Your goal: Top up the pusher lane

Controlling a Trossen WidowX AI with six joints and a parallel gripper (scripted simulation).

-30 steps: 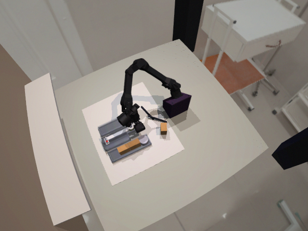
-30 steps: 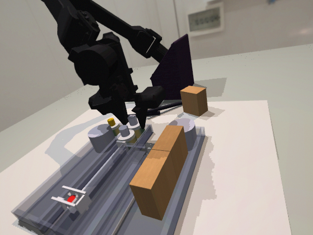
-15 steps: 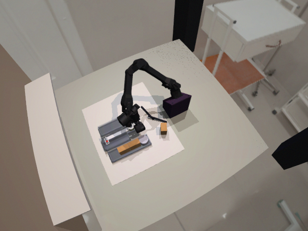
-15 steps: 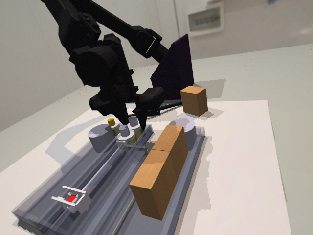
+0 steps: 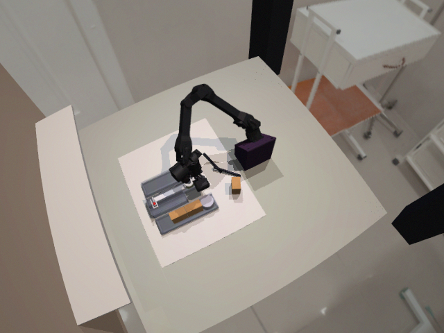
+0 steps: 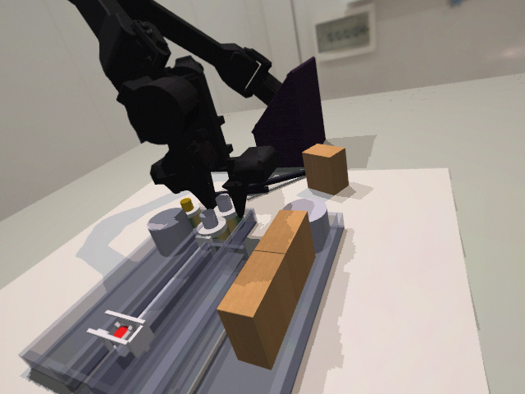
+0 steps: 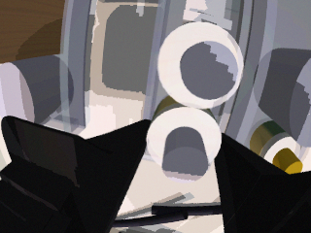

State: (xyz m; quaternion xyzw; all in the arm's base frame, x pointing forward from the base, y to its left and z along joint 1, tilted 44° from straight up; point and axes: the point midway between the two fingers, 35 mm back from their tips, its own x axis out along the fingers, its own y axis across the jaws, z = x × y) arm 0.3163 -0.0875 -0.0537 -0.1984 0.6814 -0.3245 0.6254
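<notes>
Right now my gripper tip is 6 cm short of the white mat, 2 cm to the left of it and 3 cm above it. The rest, counted from my gripper tip: white pusher plate 16 cm ahead, 1 cm to the left, 2 cm above; then wooden block 13 cm behind, 14 cm to the left; then clear lane tray 15 cm ahead, 1 cm below.
</notes>
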